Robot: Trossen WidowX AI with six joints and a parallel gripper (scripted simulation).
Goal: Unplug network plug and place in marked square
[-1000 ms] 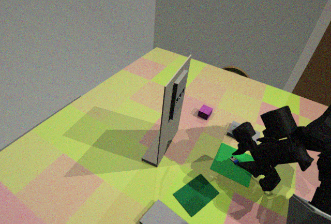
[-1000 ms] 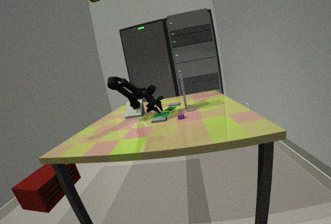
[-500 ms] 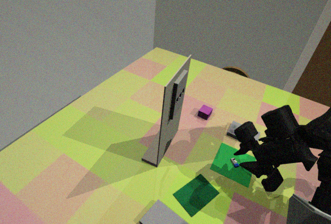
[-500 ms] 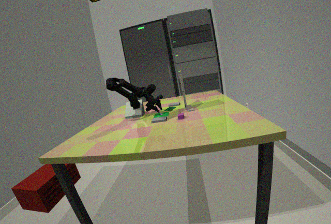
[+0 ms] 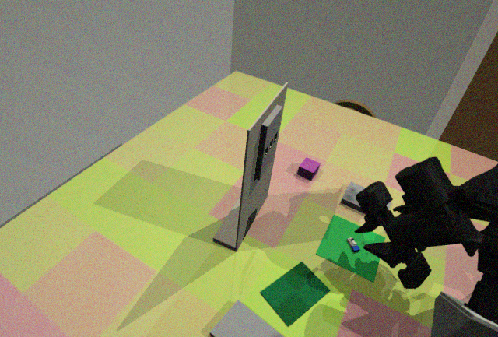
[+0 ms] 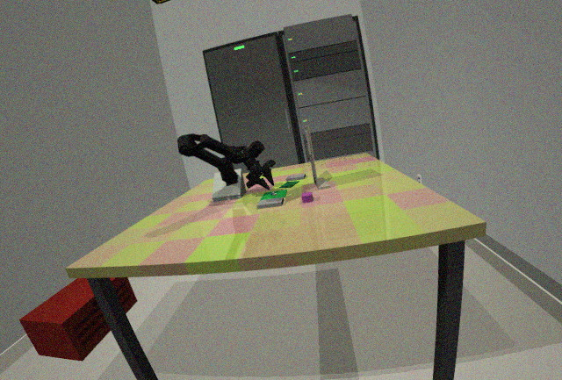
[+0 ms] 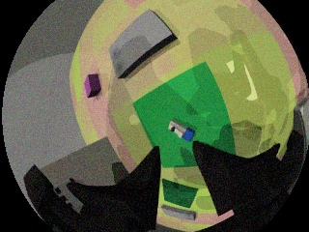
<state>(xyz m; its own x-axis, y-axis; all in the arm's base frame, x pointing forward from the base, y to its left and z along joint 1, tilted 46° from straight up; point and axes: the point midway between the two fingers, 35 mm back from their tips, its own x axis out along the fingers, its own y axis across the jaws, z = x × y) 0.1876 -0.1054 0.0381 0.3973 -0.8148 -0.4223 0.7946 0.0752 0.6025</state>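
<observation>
My gripper tip is now 40 mm above the bright green marked square, 10 mm to the left of it and 10 mm short of it. From my gripper tip the other things lie so: upright grey panel (230 mm ahead, 100 mm above, 30 mm to the left).
</observation>
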